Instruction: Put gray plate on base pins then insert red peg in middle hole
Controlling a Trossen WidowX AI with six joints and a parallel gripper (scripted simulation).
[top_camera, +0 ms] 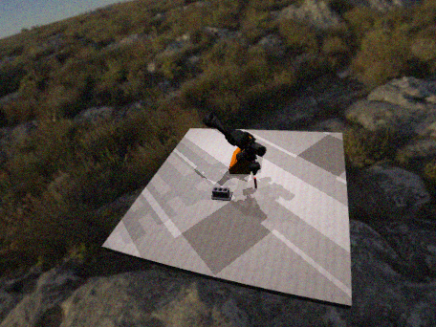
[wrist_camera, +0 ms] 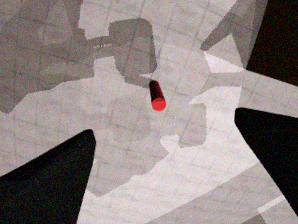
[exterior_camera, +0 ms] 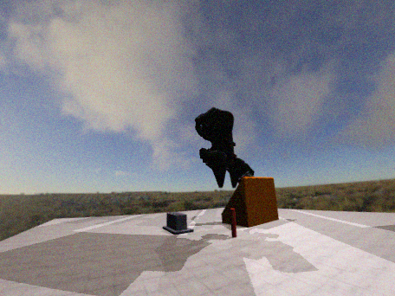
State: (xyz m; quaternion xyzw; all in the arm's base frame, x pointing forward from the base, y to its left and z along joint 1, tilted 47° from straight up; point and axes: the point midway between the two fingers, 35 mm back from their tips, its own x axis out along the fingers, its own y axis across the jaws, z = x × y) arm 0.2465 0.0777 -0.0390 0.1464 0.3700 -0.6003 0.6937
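The red peg is 100 mm below my gripper tip and 10 mm to the left of it. Round my gripper tip: flat dark base: 190 mm to the right, 130 mm below, 80 mm ahead; gray plate: 190 mm to the right, 100 mm below, 80 mm ahead.
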